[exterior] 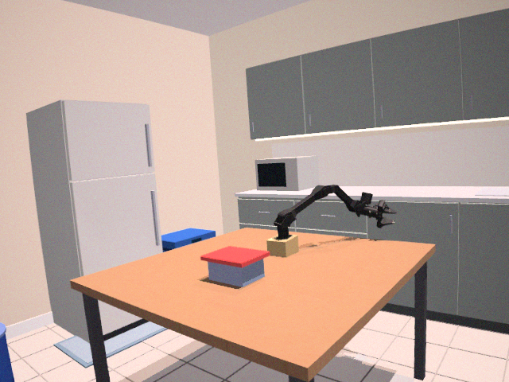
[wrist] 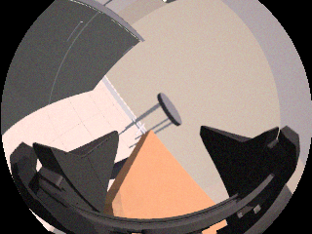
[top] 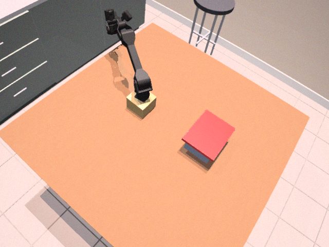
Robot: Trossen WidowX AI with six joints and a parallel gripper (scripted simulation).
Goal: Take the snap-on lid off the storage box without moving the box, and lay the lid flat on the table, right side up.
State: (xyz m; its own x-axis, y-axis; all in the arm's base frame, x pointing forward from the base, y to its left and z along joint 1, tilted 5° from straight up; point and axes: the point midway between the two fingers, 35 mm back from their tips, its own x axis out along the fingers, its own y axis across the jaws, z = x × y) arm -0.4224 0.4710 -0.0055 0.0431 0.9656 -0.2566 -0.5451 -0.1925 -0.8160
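Now: the red lid 84 cm ahead of my gripper tip, 54 cm to the right of it and 2 cm below it. Round my gripper tip: storage box: 84 cm ahead, 54 cm to the right, 7 cm below.
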